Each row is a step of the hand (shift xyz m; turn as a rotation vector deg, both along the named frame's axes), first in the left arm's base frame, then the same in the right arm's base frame.
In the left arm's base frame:
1: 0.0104 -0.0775 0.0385 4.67 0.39 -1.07
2: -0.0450 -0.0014 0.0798 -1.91 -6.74 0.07
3: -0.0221 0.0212 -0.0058 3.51 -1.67 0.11
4: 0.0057 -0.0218 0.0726 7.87 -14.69 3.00
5: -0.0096 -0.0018 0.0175 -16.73 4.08 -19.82
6: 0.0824 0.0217 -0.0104 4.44 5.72 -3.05
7: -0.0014 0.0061 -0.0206 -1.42 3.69 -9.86
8: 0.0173 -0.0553 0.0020 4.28 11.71 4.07
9: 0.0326 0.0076 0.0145 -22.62 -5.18 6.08
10: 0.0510 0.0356 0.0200 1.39 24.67 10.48
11: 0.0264 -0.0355 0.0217 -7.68 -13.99 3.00
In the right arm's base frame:
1: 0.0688 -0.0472 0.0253 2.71 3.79 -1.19
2: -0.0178 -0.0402 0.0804 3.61 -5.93 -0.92
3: -0.0311 -0.0017 -0.0015 3.59 1.46 -0.30
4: 0.0301 -0.0159 0.0680 16.38 -4.26 0.32
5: -0.0026 -0.0096 0.0174 -17.08 -8.10 -18.22
6: 0.0382 0.0762 -0.0102 -1.60 7.34 -2.29
7: -0.0083 0.0046 -0.0193 -5.05 2.18 -9.09
8: 0.0520 -0.0244 -0.0075 -5.02 10.70 5.69
9: 0.0185 0.0281 0.0142 -10.60 -20.63 6.11
10: 0.0114 0.0600 0.0232 -15.45 16.76 14.17
11: 0.0466 -0.0060 0.0147 5.41 -15.27 1.07

